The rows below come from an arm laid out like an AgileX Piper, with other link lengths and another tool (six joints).
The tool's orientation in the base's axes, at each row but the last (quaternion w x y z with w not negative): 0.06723, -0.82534, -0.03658, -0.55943; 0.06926, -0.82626, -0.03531, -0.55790; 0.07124, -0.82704, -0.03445, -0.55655; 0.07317, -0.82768, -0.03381, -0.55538; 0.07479, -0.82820, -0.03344, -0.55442; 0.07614, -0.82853, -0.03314, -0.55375; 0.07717, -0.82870, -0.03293, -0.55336; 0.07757, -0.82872, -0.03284, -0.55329; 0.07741, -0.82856, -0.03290, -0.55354; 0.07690, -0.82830, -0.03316, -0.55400; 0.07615, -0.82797, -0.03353, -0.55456; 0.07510, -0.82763, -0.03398, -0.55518; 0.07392, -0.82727, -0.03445, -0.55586
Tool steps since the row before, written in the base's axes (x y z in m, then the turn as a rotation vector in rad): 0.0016, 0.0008, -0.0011, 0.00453, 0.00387, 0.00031; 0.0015, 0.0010, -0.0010, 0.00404, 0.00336, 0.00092; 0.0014, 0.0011, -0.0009, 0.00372, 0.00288, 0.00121; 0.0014, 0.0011, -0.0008, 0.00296, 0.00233, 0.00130; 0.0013, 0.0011, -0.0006, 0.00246, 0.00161, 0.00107; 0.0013, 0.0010, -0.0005, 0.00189, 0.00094, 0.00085; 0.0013, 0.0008, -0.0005, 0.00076, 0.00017, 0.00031; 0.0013, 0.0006, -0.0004, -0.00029, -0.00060, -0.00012; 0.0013, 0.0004, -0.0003, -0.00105, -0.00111, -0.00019; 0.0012, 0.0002, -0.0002, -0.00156, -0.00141, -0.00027; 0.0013, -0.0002, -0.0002, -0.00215, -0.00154, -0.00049; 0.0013, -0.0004, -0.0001, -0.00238, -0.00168, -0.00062; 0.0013, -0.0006, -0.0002, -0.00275, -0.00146, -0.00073
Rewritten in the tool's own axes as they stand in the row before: -0.0004, -0.0005, 0.0020, 0.00191, -0.00323, 0.00464; -0.0004, -0.0007, 0.0019, 0.00230, -0.00284, 0.00388; -0.0003, -0.0008, 0.0018, 0.00246, -0.00243, 0.00341; -0.0002, -0.0008, 0.0018, 0.00227, -0.00200, 0.00259; -0.0001, -0.0009, 0.0016, 0.00189, -0.00134, 0.00211; 0.0000, -0.0008, 0.0015, 0.00148, -0.00074, 0.00156; 0.0000, -0.0006, 0.0015, 0.00057, -0.00009, 0.00060; 0.0001, -0.0004, 0.0014, -0.00020, 0.00056, -0.00032; 0.0002, -0.0002, 0.0014, -0.00054, 0.00096, -0.00107; 0.0003, 0.0000, 0.0012, -0.00081, 0.00120, -0.00155; 0.0003, 0.0004, 0.0012, -0.00123, 0.00126, -0.00203; 0.0004, 0.0006, 0.0012, -0.00143, 0.00138, -0.00222; 0.0003, 0.0008, 0.0012, -0.00168, 0.00112, -0.00248
